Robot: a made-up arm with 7 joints. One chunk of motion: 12 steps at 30 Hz.
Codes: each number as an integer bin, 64 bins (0 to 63) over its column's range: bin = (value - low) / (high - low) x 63, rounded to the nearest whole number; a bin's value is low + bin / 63 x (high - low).
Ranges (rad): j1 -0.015..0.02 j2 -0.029..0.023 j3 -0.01..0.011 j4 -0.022..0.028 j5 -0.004..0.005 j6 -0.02..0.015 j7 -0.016..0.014
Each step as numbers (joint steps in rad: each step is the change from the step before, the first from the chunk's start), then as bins.
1 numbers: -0.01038 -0.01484 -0.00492 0.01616 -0.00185 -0.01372 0.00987
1 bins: 8 17 15 48 15 11 54
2 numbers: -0.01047 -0.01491 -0.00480 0.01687 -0.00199 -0.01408 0.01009
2 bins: 8 17 16 49 14 11 55
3 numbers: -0.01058 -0.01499 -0.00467 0.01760 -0.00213 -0.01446 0.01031
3 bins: 8 17 16 50 13 10 55
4 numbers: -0.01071 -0.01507 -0.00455 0.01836 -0.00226 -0.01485 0.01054
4 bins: 8 17 16 51 12 9 56
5 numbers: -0.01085 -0.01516 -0.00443 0.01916 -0.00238 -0.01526 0.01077
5 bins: 7 17 17 52 11 9 56
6 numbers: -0.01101 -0.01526 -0.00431 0.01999 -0.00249 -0.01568 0.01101
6 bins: 7 17 17 53 11 8 57
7 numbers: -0.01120 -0.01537 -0.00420 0.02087 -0.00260 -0.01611 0.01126
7 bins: 7 17 17 54 10 7 57
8 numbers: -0.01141 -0.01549 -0.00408 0.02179 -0.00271 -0.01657 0.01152
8 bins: 6 16 18 55 9 6 58
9 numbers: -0.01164 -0.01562 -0.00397 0.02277 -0.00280 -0.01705 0.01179
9 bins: 6 16 18 56 8 5 58
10 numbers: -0.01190 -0.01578 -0.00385 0.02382 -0.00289 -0.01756 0.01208
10 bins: 6 16 18 58 8 4 59
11 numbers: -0.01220 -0.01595 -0.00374 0.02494 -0.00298 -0.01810 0.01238
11 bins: 5 16 19 59 7 3 60
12 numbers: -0.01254 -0.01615 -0.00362 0.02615 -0.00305 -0.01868 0.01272
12 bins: 4 16 19 61 7 2 60
